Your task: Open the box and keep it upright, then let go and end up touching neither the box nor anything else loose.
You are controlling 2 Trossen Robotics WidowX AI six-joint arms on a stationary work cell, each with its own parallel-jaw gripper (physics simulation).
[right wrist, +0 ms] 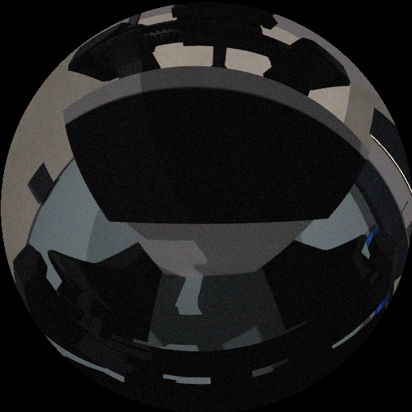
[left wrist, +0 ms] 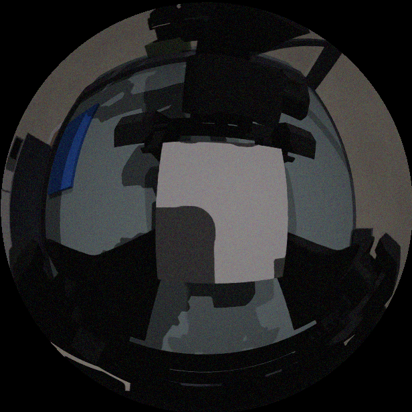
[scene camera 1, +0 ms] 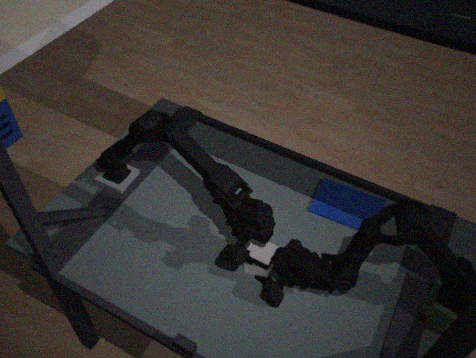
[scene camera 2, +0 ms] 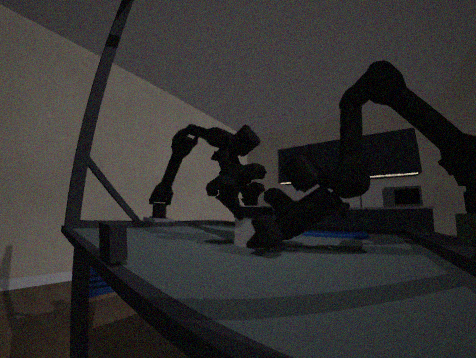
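Seen in the pictures: left gripper, fingertip midpoint: (scene camera 1: 256,254) (scene camera 2: 249,219); right gripper, fingertip midpoint: (scene camera 2: 254,243); left arm's base, link origin: (scene camera 1: 117,174) (scene camera 2: 158,218); right arm's base, link origin: (scene camera 1: 453,299).
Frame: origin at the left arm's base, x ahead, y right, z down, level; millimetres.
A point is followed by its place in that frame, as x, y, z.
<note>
The box (scene camera 1: 263,251) (scene camera 2: 243,233) (left wrist: 225,175) (right wrist: 230,245) stands upright on the table, with a pale top, a dark band below the top and a pale lower body. Its lid looks closed. My left gripper (scene camera 1: 258,250) {524, 74, -29} (left wrist: 218,231) reaches down from above and is shut on the box, with a finger on each side of the top. My right gripper (scene camera 1: 263,272) {540, 76, 28} (right wrist: 209,234) comes in low from the right of the picture and is shut on the box's lower body. In both scene views the dark arms hide much of the box and the fingertips.
A blue flat object (scene camera 1: 345,200) {677, -270, 26} (scene camera 2: 340,234) {708, -215, 26} (left wrist: 74,150) lies near the table's back edge in scene camera 1. The table (scene camera 1: 160,285) {321, 250, 34} has a dark frame around it. The arms are very close together over the box. The scene is dim, with shadows across the table.
</note>
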